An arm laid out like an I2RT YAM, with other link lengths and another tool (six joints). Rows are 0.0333 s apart.
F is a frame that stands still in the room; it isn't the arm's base.
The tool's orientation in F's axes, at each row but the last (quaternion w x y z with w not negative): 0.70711, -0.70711, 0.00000, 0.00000; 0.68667, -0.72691, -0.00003, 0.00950; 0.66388, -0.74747, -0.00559, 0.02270; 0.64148, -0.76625, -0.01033, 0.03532; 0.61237, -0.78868, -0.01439, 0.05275; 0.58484, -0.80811, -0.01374, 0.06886; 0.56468, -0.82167, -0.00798, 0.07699; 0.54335, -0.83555, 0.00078, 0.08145; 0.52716, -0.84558, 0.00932, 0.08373
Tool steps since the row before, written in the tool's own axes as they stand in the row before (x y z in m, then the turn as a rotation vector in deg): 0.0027, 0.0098, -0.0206, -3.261, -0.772, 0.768; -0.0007, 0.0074, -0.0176, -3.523, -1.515, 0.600; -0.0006, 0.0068, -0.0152, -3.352, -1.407, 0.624; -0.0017, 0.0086, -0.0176, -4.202, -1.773, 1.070; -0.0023, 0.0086, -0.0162, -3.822, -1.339, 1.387; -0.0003, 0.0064, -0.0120, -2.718, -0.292, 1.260; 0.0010, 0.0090, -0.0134, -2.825, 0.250, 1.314; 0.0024, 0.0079, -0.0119, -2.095, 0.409, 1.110; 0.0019, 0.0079, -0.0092, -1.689, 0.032, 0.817
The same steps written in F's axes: 0.0027, -0.0206, -0.0098, -3.261, 0.768, 0.772; -0.0006, -0.0180, -0.0064, -3.511, 0.639, 1.527; -0.0001, -0.0159, -0.0049, -3.343, 0.657, 1.412; -0.0008, -0.0189, -0.0053, -4.210, 1.108, 1.729; -0.0010, -0.0180, -0.0042, -3.883, 1.338, 1.207; 0.0009, -0.0134, -0.0024, -2.835, 1.001, 0.149; 0.0021, -0.0156, -0.0038, -2.988, 0.845, -0.361; 0.0033, -0.0138, -0.0028, -2.254, 0.658, -0.524; 0.0023, -0.0116, -0.0034, -1.776, 0.593, -0.124
